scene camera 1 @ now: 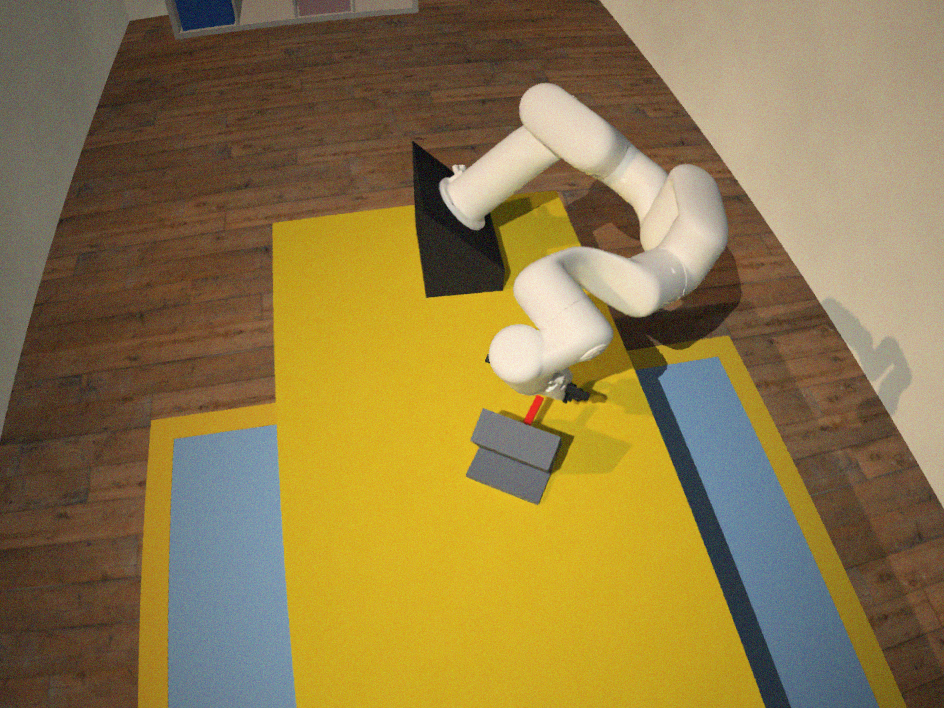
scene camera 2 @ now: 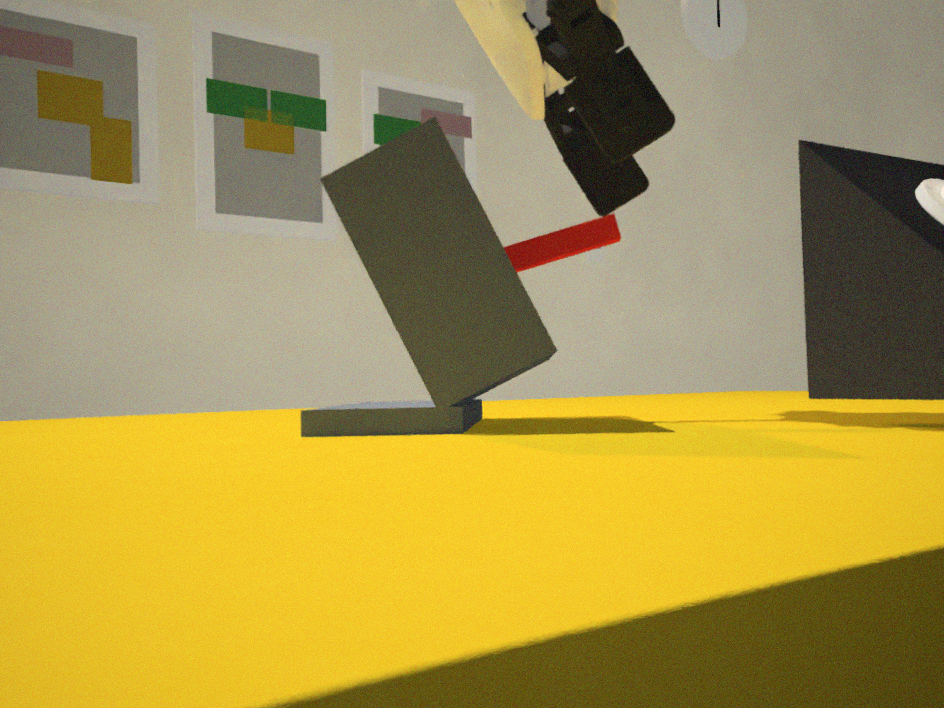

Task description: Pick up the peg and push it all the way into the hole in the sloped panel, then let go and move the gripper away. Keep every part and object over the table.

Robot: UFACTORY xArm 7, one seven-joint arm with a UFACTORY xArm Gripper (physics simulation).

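Places are measured from the arm's base along level axes (x ahead, y left, z up), in centimetres.
Pixels of known places: gripper, fingertip midpoint: (scene camera 2: 634, 177); arm's base, link origin: (scene camera 1: 460, 205).
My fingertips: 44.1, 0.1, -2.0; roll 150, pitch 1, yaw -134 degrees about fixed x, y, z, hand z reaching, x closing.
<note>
For each thing: its middle in the pictures, then the offset to it from my fingertips, as dx, dy, dz. Level surfaces: height alone.
- red peg, body centre: (scene camera 2: 537, 251) (scene camera 1: 529, 418) +3.6, -3.2, -3.4
- sloped grey panel, body centre: (scene camera 2: 443, 295) (scene camera 1: 516, 446) +7.0, -6.6, -5.4
- yellow table top, surface height: dz -11.9
The red peg (scene camera 1: 533, 410) (scene camera 2: 564, 242) sits partly in the sloped grey panel (scene camera 1: 518, 438) (scene camera 2: 438, 259). A long part of it sticks out of the panel's face on the robot's side, tilted slightly upward at its outer end. The hole itself is hidden. The panel leans on its flat grey base plate (scene camera 1: 509, 476) (scene camera 2: 381, 422). My gripper (scene camera 1: 536, 377) (scene camera 2: 635, 169) is open and empty, with its fingers spread wide. In the scene camera 2 view its black fingertips hang just above the peg's outer end. In the scene camera 1 view the white wrist covers most of the gripper.
The yellow table top (scene camera 1: 366, 548) (scene camera 2: 457, 548) lies under the panel. The black wedge-shaped robot mount (scene camera 1: 457, 255) (scene camera 2: 869, 297) stands behind the gripper. The white arm (scene camera 1: 564, 304) bends over the table's right side. Blue strips (scene camera 1: 224, 563) lie along both sides.
</note>
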